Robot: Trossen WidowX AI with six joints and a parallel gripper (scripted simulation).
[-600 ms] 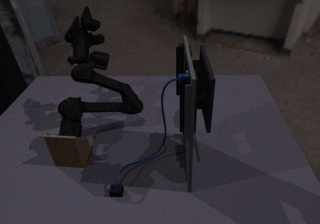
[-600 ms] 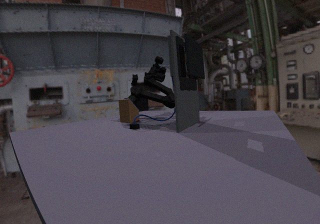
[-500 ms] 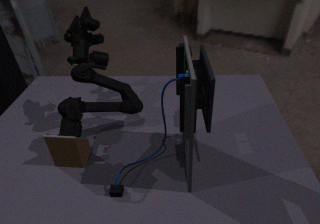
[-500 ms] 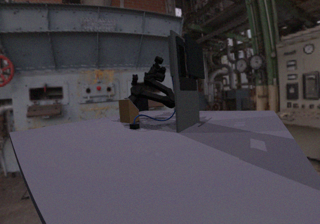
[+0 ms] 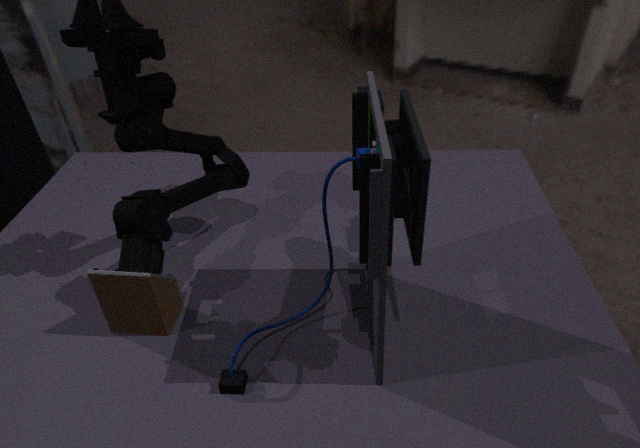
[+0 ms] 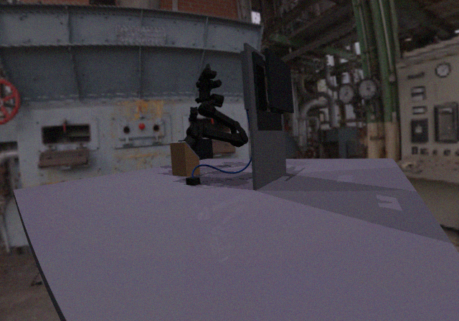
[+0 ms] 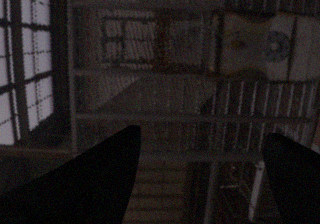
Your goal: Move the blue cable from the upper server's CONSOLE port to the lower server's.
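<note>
My gripper tip is now 440 mm short of the blue plug, 250 mm to the left of it and 180 mm above it. The rest, counted from my gripper tip: small black block 200 mm ahead, 360 mm to the right, 550 mm below.
</note>
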